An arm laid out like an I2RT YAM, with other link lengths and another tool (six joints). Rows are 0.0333 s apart.
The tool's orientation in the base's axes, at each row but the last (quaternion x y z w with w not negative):
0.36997, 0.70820, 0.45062, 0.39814
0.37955, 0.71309, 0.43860, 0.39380
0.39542, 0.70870, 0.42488, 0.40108
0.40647, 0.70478, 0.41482, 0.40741
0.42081, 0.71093, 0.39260, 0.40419
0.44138, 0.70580, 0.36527, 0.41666
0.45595, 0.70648, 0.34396, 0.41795
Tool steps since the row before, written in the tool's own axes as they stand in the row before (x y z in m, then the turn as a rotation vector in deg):
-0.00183, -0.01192, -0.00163, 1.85, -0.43, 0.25
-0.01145, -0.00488, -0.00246, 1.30, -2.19, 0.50
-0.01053, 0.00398, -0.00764, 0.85, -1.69, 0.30
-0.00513, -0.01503, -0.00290, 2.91, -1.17, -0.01
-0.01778, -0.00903, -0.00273, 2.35, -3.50, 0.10
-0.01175, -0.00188, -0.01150, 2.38, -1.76, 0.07
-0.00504, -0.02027, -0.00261, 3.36, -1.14, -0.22
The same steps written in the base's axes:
-0.00268, -0.00599, -0.01025, -0.60, 1.58, -0.90
0.00144, -0.01255, -0.00114, -0.50, 0.60, -2.47
-0.00219, -0.01037, 0.00853, -0.41, 0.30, -1.85
-0.00444, -0.01030, -0.01161, -1.27, 2.27, -1.76
0.00067, -0.01992, -0.00277, -1.64, 0.99, -3.75
-0.00798, -0.01324, 0.00590, -1.12, 1.61, -2.21
-0.00841, -0.01202, -0.01510, -1.39, 2.71, -1.83

